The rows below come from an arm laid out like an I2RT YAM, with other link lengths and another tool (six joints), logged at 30 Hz.
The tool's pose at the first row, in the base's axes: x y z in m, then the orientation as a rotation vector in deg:
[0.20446, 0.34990, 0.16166, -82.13, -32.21, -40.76]
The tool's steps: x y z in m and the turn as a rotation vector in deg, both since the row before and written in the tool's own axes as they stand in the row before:
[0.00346, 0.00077, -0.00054, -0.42, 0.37, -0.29]
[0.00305, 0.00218, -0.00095, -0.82, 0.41, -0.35]
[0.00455, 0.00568, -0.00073, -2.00, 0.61, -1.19]
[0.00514, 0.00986, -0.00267, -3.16, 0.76, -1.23]
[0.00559, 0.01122, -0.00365, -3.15, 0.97, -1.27]
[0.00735, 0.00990, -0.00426, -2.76, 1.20, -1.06]
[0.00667, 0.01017, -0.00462, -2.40, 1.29, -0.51]
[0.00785, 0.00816, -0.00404, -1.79, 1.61, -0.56]
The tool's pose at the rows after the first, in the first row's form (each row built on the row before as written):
[0.20733, 0.34901, 0.16361, -82.31, -32.02, -41.40]
[0.21091, 0.34772, 0.16429, -82.83, -31.73, -42.26]
[0.21807, 0.34634, 0.16374, -84.19, -31.56, -44.36]
[0.22845, 0.34245, 0.16091, -86.53, -30.92, -47.05]
[0.23979, 0.33677, 0.15780, -88.73, -30.13, -49.93]
[0.25080, 0.32979, 0.15722, -90.46, -29.11, -52.68]
[0.26115, 0.32196, 0.15623, -91.86, -27.68, -54.95]
[0.27050, 0.31452, 0.15754, -92.51, -26.30, -57.27]

